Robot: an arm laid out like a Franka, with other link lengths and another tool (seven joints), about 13 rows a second.
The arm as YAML. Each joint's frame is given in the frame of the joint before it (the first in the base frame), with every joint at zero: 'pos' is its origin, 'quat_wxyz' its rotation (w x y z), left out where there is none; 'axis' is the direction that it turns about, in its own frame. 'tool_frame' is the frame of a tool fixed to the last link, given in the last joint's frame.
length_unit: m
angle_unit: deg
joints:
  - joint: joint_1
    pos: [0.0, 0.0, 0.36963]
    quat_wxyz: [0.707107, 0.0, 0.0, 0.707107]
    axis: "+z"
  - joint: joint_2
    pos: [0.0, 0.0, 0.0]
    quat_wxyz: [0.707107, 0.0, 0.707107, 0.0]
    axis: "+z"
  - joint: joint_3
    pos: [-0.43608, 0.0, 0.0]
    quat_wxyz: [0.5, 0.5, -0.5, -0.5]
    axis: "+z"
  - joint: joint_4
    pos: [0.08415, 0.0, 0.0]
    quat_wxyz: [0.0, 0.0, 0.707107, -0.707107]
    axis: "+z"
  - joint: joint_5
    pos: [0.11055, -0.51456, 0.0]
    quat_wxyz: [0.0, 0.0, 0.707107, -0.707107]
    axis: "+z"
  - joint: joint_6
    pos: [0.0, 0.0, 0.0]
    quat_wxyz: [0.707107, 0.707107, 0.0, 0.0]
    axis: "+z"
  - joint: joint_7
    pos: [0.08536, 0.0, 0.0]
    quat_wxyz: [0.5, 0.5, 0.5, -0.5]
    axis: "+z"
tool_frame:
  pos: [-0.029, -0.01, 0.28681]
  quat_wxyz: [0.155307, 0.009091, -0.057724, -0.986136]
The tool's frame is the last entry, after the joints.
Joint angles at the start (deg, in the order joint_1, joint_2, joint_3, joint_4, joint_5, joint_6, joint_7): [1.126, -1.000, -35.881, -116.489, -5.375, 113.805, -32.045]
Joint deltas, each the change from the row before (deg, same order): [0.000, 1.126, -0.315, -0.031, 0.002, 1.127, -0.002]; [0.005, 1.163, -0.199, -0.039, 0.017, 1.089, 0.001]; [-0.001, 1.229, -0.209, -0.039, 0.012, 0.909, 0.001]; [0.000, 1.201, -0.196, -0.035, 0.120, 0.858, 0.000]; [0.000, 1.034, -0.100, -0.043, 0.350, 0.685, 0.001]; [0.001, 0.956, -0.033, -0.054, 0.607, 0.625, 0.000]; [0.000, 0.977, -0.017, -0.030, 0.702, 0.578, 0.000]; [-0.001, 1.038, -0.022, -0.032, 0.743, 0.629, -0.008]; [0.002, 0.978, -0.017, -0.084, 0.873, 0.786, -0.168]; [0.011, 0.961, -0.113, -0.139, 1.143, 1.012, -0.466]
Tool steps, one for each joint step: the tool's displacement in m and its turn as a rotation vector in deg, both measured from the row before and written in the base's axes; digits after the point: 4 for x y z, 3 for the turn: [0.0028, -0.0057, -0.0089, -0.605, 0.203, -0.224]; [0.0033, -0.0044, -0.0094, -0.577, 0.273, -0.104]; [0.0022, -0.0041, -0.0103, -0.490, 0.494, -0.125]; [0.0021, -0.0035, -0.0102, -0.393, 0.451, -0.158]; [0.0022, -0.0015, -0.0092, -0.133, 0.316, -0.195]; [0.0027, 0.0001, -0.0090, 0.082, 0.164, -0.269]; [0.0028, 0.0006, -0.0092, 0.150, 0.156, -0.316]; [0.0028, 0.0005, -0.0098, 0.140, 0.157, -0.339]; [0.0033, 0.0006, -0.0097, 0.175, -0.045, -0.240]; [0.0036, 0.0000, -0.0099, 0.252, -0.321, -0.175]
